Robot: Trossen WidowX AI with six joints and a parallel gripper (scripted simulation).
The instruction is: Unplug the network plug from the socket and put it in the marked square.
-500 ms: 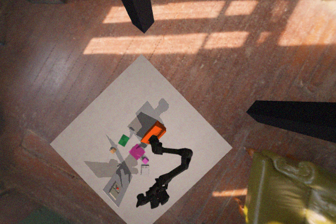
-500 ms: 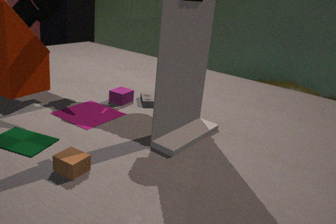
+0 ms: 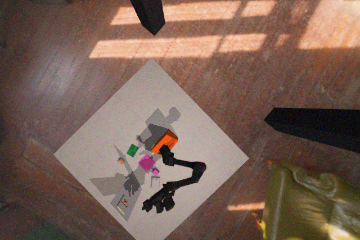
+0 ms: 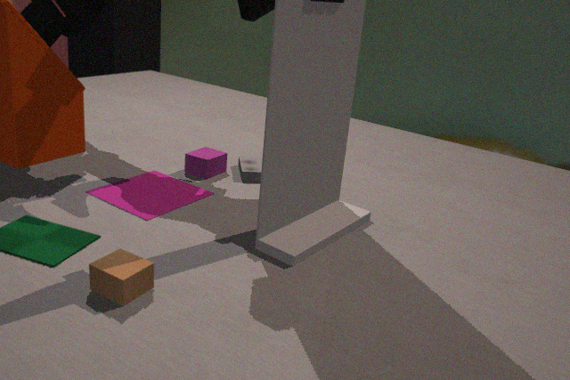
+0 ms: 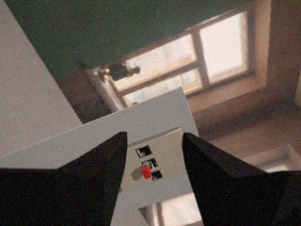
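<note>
Right now the network plug is 110 mm to the right of my gripper tip, 90 mm ahead of it and 40 mm below it. From my gripper tip the other things lie so: flat magenta square (320 mm below, 160 mm to the right, 100 mm behind); grey piece (310 mm below, 20 mm to the left, 10 mm behind); upright grey panel (160 mm below, 120 mm to the right, 110 mm ahead).
</note>
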